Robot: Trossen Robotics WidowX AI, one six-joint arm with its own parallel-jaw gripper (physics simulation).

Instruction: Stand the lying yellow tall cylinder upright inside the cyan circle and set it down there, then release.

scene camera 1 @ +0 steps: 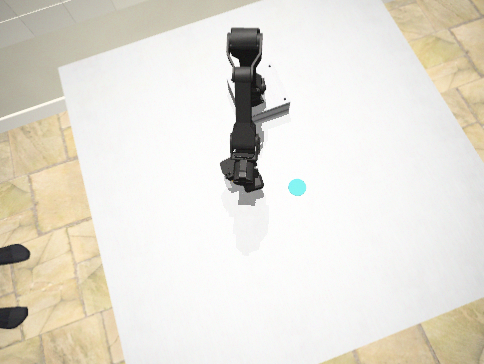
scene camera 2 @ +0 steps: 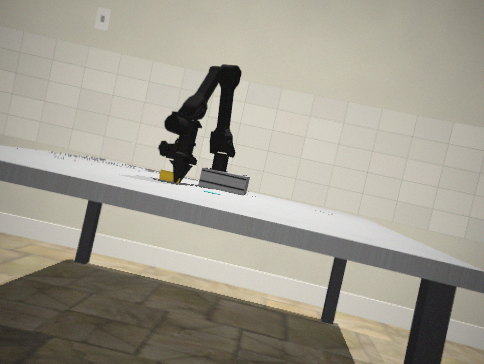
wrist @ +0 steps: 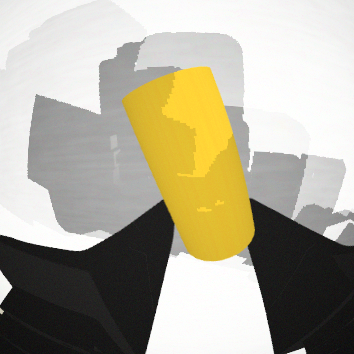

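Pixels of known places: gripper, fingertip midpoint: [scene camera 2: 176, 182] [wrist: 208, 204]; arm's base, origin of the base link: [scene camera 1: 252, 98] [scene camera 2: 218, 170].
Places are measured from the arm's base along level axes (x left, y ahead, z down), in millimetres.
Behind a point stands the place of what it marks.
The yellow tall cylinder [scene camera 2: 167, 175] {x -140, y 247, z 51 mm} [wrist: 200, 150] {x -145, y 228, z 37 mm} lies on its side on the white table, its long axis slanted in the wrist view. My gripper [scene camera 2: 178, 180] {x -109, y 223, z 69 mm} [wrist: 208, 204] {x -109, y 223, z 69 mm} points down at the table and is shut on the cylinder near one end, with a black finger against each side. In scene camera 1 the arm's wrist almost wholly hides the cylinder. The cyan circle [scene camera 1: 297, 187] {x 27, y 337, z 69 mm} [scene camera 2: 211, 192] {x 27, y 346, z 68 mm} is a flat disc on the table, to the right of the gripper and apart from it in both scene views.
The arm's grey base [scene camera 1: 272, 111] {x 50, y 63, z 24 mm} [scene camera 2: 223, 181] {x 32, y 63, z 35 mm} stands on the white table [scene camera 1: 350, 250] {x 96, y 589, z 70 mm} behind the cyan circle. Shadows of the arm fall around the cylinder. A tiled wall [scene camera 2: 300, 145] rises behind the table.
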